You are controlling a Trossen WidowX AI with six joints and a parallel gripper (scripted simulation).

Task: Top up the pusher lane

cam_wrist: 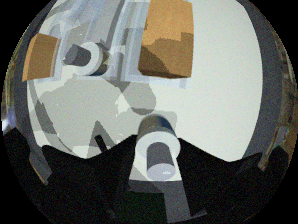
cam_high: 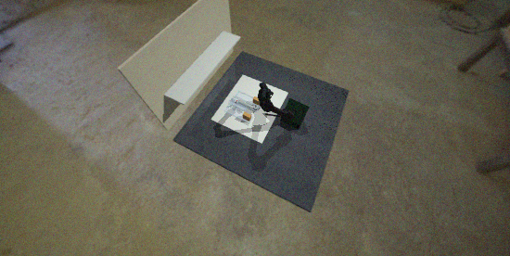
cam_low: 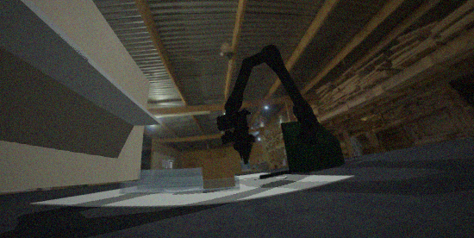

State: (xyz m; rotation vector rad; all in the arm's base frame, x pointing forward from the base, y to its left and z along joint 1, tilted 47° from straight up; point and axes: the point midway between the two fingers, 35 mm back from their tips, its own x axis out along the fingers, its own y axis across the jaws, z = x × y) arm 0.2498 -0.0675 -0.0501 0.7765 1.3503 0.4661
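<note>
The grey mat lies 140 mm ahead of my gripper tip, 30 mm to the left of it and 60 mm below it. From my gripper tip the other things lie so: clear pusher lane: 230 mm ahead, 70 mm to the left, 40 mm below; then grey shelf: 590 mm ahead, 20 mm to the right, 310 mm above.
</note>
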